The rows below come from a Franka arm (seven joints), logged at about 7 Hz.
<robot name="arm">
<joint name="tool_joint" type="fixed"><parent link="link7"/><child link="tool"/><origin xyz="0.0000 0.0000 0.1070"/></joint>
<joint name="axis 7" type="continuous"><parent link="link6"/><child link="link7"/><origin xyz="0.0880 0.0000 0.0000" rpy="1.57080 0.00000 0.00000"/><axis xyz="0 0 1"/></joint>
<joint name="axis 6" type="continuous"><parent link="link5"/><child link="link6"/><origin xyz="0.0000 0.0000 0.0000" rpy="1.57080 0.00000 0.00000"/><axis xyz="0 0 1"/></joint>
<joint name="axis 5" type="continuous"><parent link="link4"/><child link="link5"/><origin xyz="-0.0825 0.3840 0.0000" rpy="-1.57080 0.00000 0.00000"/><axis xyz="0 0 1"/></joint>
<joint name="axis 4" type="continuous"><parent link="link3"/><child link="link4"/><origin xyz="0.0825 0.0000 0.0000" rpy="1.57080 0.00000 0.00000"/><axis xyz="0 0 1"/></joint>
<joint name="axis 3" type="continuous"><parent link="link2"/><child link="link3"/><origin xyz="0.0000 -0.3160 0.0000" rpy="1.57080 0.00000 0.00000"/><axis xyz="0 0 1"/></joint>
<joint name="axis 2" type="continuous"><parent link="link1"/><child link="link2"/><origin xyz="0.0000 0.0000 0.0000" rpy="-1.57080 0.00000 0.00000"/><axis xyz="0 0 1"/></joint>
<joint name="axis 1" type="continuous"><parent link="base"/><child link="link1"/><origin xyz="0.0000 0.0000 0.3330"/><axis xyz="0 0 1"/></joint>
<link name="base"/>
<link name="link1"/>
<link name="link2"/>
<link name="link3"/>
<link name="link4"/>
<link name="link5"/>
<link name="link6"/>
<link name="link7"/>
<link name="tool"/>
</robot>
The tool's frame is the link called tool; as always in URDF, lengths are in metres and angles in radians. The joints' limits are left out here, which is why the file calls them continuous.
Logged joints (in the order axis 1, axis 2, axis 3, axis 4, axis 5, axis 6, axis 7), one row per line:
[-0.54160, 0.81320, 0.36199, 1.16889, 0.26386, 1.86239, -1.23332]
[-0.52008, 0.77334, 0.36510, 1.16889, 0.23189, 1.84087, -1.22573]
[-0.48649, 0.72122, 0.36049, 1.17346, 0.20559, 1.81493, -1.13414]
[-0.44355, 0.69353, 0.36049, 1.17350, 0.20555, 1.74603, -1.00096]
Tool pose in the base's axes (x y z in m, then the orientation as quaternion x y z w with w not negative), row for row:
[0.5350, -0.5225, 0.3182, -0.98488, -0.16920, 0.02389, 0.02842]
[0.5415, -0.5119, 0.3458, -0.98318, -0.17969, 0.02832, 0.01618]
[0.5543, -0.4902, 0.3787, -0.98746, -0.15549, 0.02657, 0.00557]
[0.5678, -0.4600, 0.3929, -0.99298, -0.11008, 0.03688, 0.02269]
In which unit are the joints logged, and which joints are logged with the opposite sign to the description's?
The joints are logged in radians. Opposite sign: axis 3, axis 4.
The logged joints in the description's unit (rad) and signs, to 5 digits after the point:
[-0.54160, 0.81320, -0.36199, -1.16889, 0.26386, 1.86239, -1.23332]
[-0.52008, 0.77334, -0.36510, -1.16889, 0.23189, 1.84087, -1.22573]
[-0.48649, 0.72122, -0.36049, -1.17346, 0.20559, 1.81493, -1.13414]
[-0.44355, 0.69353, -0.36049, -1.17350, 0.20555, 1.74603, -1.00096]

